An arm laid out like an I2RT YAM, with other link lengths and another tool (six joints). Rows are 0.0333 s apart.
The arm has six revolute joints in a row. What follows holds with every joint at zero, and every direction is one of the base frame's. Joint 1 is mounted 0.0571 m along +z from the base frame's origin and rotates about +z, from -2.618 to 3.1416 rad. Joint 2 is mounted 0.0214 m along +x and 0.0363 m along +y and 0.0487 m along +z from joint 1 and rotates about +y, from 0 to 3.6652 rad. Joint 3 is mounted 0.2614 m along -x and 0.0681 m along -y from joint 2 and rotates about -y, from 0 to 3.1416 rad. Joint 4 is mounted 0.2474 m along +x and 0.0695 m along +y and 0.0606 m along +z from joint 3 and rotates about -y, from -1.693 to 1.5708 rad. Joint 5 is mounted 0.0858 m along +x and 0.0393 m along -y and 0.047 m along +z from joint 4 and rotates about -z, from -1.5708 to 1.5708 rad. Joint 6 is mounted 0.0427 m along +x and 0.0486 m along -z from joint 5 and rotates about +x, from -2.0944 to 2.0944 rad. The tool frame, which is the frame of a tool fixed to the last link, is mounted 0.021 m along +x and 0.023 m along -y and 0.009 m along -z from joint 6; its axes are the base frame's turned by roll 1.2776, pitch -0.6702 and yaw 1.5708 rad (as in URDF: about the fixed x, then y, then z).
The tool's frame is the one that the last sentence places.
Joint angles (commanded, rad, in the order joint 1, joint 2, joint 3, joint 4, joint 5, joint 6), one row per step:
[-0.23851 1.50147 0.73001 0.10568 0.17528 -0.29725]
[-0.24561 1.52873 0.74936 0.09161 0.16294 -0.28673]
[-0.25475 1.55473 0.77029 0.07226 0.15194 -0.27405]
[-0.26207 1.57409 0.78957 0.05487 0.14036 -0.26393]
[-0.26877 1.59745 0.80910 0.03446 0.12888 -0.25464]
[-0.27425 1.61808 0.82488 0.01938 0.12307 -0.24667]
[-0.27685 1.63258 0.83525 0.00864 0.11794 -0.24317]
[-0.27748 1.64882 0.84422 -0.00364 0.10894 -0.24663]
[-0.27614 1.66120 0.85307 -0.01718 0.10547 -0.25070]
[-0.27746 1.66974 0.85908 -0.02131 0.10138 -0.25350]
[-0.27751 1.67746 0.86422 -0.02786 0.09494 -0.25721]
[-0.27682 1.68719 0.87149 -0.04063 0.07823 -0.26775]
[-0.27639 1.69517 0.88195 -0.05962 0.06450 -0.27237]
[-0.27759 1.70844 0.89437 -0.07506 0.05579 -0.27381]
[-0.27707 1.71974 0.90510 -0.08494 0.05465 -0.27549]
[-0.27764 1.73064 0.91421 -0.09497 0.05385 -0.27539]
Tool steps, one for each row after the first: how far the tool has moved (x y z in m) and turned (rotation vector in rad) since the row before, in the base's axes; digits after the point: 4 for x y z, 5 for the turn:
[0.0034 -0.0025 -0.0042 0.02020 0.01583 -0.00397]
[0.0028 -0.0032 -0.0040 0.02170 0.01761 -0.00879]
[0.0026 -0.0026 -0.0023 0.01875 0.01159 -0.00523]
[0.0025 -0.0024 -0.0039 0.02007 0.01837 -0.00446]
[0.0020 -0.0022 -0.0036 0.01445 0.01563 -0.00675]
[0.0014 -0.0010 -0.0028 0.00978 0.01225 -0.00140]
[0.0014 -0.0001 -0.0039 0.00935 0.01807 0.00811]
[0.0012 0.0004 -0.0027 0.00455 0.01690 0.00667]
[0.0011 -0.0006 -0.0014 0.00299 0.00638 0.00350]
[0.0009 0.0001 -0.0017 0.00482 0.00850 0.00701]
[0.0013 0.0009 -0.0024 0.00980 0.01399 0.01961]
[0.0011 0.0007 -0.0015 0.01177 0.01416 0.01285]
[0.0015 -0.0003 -0.0023 0.01006 0.01417 0.00545]
[0.0017 -0.0002 -0.0015 0.00273 0.01018 0.00254]
[0.0011 -0.0005 -0.0019 0.00390 0.01117 -0.00015]

